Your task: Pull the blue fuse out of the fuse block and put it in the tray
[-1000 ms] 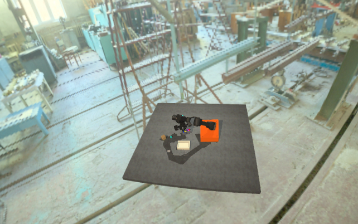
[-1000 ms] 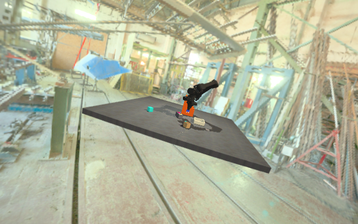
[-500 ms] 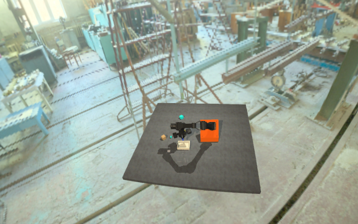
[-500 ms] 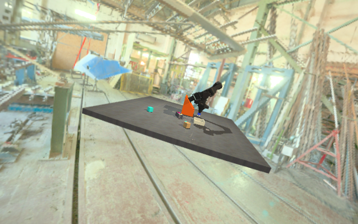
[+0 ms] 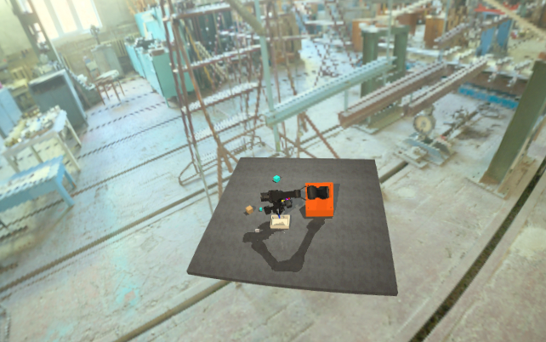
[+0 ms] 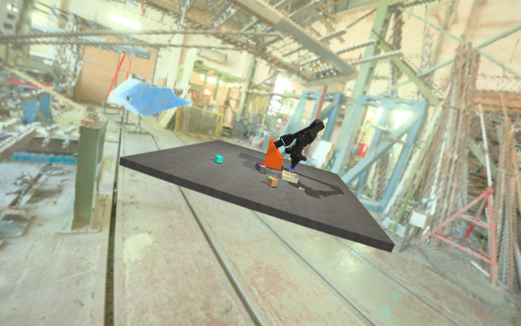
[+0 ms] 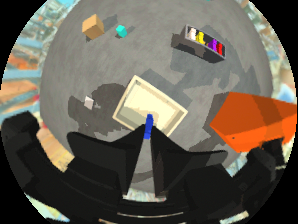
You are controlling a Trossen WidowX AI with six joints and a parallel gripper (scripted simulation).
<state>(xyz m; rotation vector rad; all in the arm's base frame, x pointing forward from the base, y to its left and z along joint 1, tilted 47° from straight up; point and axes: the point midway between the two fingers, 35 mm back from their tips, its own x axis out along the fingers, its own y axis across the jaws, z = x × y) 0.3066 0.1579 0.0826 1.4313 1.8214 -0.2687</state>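
Now: the blue fuse 10 mm below my gripper tip. The rest, counted from my gripper tip: beige tray (80 mm below); small teal cube (160 mm ahead, 120 mm to the right, 70 mm below); tan cube (250 mm ahead, 100 mm to the right, 60 mm below).
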